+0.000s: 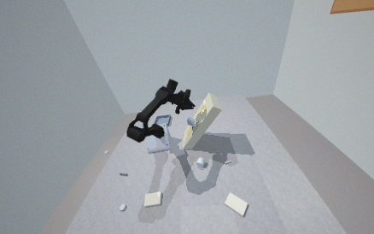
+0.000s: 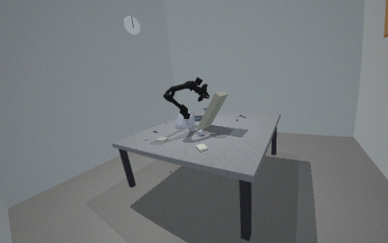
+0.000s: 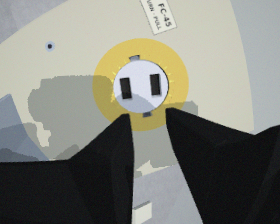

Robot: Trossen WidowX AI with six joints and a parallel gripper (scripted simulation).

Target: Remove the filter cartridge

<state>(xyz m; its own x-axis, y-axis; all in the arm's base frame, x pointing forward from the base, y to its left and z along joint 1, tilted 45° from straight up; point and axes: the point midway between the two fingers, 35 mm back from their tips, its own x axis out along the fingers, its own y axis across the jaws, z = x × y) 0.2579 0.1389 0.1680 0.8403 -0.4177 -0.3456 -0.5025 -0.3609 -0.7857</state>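
Now: the round filter cartridge 60 mm ahead of my gripper tip, 40 mm below it and 10 mm to the right of it. From my gripper tip the other things lie so: cream service panel (120 mm below, 20 mm ahead); then grey tray (340 mm behind, 310 mm to the left, 290 mm below).
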